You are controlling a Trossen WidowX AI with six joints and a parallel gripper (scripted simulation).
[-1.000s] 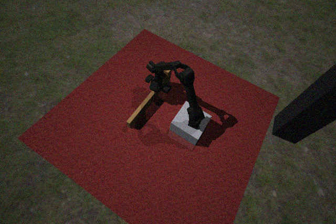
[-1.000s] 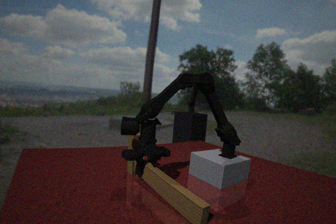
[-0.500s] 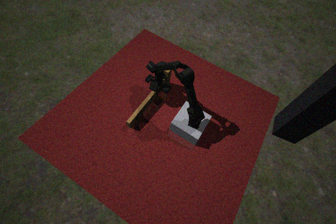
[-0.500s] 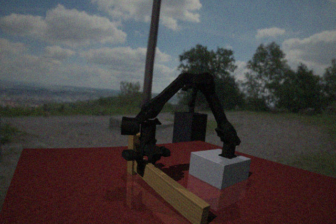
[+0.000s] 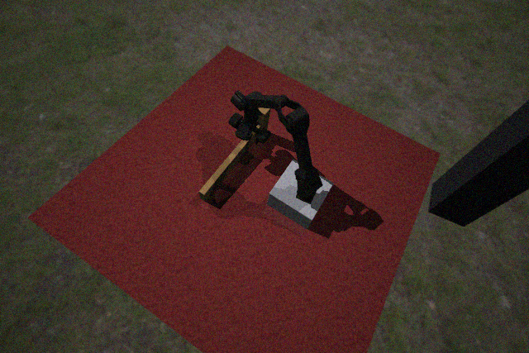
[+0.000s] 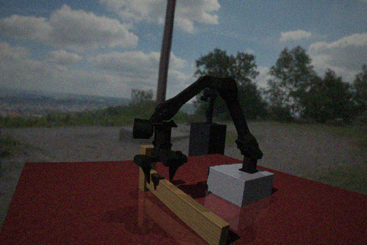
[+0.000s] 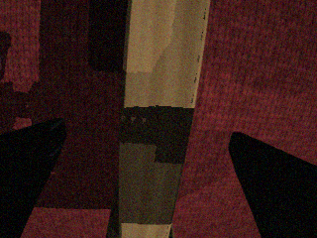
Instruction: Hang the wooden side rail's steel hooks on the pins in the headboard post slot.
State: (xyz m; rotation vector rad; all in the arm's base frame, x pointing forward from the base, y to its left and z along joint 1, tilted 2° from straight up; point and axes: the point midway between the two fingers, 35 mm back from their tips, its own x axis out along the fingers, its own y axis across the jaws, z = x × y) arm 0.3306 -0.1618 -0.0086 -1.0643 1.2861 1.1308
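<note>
My gripper tip is now 20 mm past the wooden headboard post, 100 mm to the left of it and 20 mm below it.
</note>
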